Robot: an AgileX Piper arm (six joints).
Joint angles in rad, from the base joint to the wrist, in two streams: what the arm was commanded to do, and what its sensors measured. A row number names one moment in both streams.
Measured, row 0:
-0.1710, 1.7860, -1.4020, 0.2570, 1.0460, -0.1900
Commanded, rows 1 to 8:
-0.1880, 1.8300, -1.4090, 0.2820, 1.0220, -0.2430
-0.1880, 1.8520, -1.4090, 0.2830, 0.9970, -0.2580
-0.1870, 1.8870, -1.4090, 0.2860, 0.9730, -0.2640
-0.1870, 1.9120, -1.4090, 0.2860, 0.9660, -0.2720
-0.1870, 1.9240, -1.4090, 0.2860, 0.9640, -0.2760
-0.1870, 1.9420, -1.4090, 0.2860, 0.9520, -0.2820
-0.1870, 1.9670, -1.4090, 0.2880, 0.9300, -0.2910
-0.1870, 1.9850, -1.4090, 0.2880, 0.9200, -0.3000
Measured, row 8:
-0.1830, 1.9640, -1.4030, 0.2830, 0.9370, -0.2760
